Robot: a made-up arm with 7 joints.
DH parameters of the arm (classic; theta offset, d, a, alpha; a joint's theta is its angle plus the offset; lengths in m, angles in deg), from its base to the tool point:
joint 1: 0 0.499 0 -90
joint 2: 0 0 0 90
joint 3: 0 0.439 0.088 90
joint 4: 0 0 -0.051 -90
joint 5: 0 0.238 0 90
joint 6: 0 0 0.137 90
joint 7: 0 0 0 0
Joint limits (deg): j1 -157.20..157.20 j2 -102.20..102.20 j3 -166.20..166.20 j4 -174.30..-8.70 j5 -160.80..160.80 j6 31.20..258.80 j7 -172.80..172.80
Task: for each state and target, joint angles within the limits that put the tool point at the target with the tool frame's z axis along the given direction. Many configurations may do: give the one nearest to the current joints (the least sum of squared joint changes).
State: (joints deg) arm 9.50 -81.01 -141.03 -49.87 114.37 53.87 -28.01
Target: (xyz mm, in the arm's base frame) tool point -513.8 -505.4 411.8 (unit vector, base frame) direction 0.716 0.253 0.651
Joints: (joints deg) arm 20.75 -82.03 -140.47 -51.66 71.21 31.20 -28.01
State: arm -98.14 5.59 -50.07 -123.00 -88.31 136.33 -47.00
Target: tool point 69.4 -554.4 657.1 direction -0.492 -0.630 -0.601
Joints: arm -81.99 32.21 -21.22 -102.50 -89.28 165.52 -47.00
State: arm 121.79 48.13 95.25 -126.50 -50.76 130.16 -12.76
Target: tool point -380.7 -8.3 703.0 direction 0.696 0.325 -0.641
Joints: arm 99.70 24.65 97.26 -131.01 -21.61 74.28 -12.76
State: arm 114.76 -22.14 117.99 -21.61 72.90 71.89 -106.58
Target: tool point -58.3 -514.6 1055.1 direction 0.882 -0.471 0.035
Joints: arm 125.09 -17.26 125.52 -63.06 102.53 104.11 -106.58
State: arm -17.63 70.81 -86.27 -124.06 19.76 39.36 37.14
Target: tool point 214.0 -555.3 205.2 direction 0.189 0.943 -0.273
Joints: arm -36.88 89.73 -57.40 -81.56 64.92 50.22 37.14
